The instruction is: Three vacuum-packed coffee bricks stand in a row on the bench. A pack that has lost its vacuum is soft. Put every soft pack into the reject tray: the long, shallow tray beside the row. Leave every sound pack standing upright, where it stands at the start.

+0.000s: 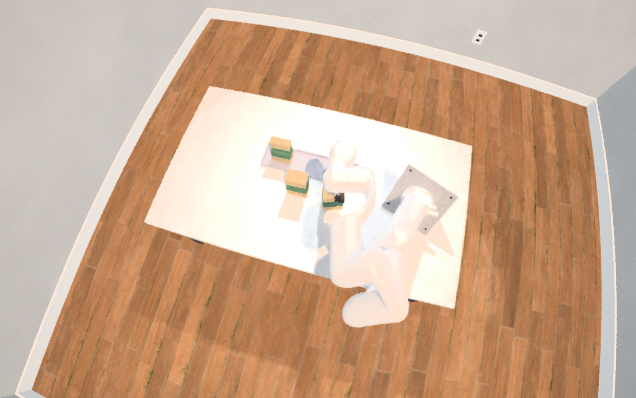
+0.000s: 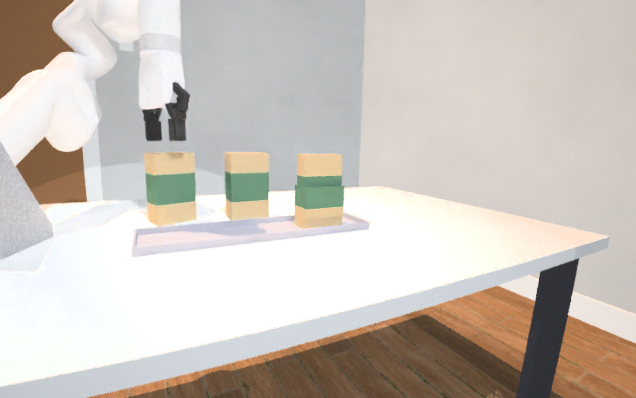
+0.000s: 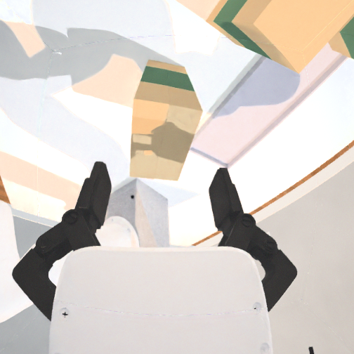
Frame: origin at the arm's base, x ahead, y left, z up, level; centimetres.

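Seen in the pictures: gripper, fingertip midpoint: (image 2: 165, 140); arm's base at its link origin: (image 1: 417, 201).
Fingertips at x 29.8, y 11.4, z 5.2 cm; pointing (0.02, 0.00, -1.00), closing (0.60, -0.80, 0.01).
Offsets run from my fingertips to a thing's top centre. Level surfaces: height alone.
A tan pack with a green band @(dx +0.6, dy +0.7, dz -2.4 cm) (image 1: 330, 204) (image 2: 171, 189) (image 3: 150, 115) stands upright on the bench, at the row's end nearest the arm's base. A middle pack @(dx +15.9, dy +1.4, dz -2.4 cm) (image 1: 297, 183) (image 2: 247, 186) (image 3: 290, 30) stands upright on the bench. A third pack @(dx +29.1, dy -9.3, dz -2.1 cm) (image 1: 281, 149) (image 2: 319, 195) stands upright in the far end of the long, shallow reject tray @(dx +17.1, dy -11.2, dz -15.0 cm) (image 1: 302, 161) (image 2: 180, 236) (image 3: 240, 130); its lower part is wider, with a step in the green band. My gripper (image 1: 339, 198) (image 2: 165, 139) (image 3: 161, 175) is open and empty, a little above the top of the pack nearest the base.
The arm's grey base plate (image 1: 442, 194) (image 2: 20, 210) is on the bench beyond the near end of the row. The white bench @(dz -16.4 cm) (image 1: 200, 175) (image 2: 400, 240) has a dark leg (image 2: 550, 320). The middle pack stands close beside the tray.
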